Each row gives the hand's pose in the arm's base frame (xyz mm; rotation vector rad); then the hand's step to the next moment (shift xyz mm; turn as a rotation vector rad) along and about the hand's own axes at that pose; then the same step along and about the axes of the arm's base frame.
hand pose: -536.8 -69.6 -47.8 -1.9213 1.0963 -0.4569
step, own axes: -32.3 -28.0 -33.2 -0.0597 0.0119 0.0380
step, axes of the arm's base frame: -25.0 17.4 44.8 -0.0139 0.0655 -0.0257
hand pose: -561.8 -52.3 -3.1 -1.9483 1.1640 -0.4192
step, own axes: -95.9 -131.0 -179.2 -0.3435 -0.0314 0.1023
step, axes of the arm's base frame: -87.0 28.9 223.7 -0.0959 0.3468 0.0015
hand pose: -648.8 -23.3 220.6 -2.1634 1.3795 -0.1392
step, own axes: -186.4 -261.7 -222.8 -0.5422 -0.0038 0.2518
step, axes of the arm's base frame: 40.1 152.1 357.9 -0.1542 0.5695 -0.0964
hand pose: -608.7 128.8 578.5 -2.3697 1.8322 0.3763
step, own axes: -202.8 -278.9 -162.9 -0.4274 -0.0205 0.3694
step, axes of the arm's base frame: 241.0 221.3 196.0 -0.1253 0.4956 -0.2413
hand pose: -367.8 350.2 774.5 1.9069 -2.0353 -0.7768
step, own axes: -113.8 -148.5 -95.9 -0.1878 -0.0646 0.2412
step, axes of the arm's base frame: 188.7 90.5 20.5 -0.0490 0.2342 -0.2009
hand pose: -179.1 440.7 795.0 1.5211 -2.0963 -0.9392
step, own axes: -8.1 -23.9 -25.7 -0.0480 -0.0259 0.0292
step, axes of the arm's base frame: 35.7 -4.4 1.7 0.0149 0.0486 -0.0352
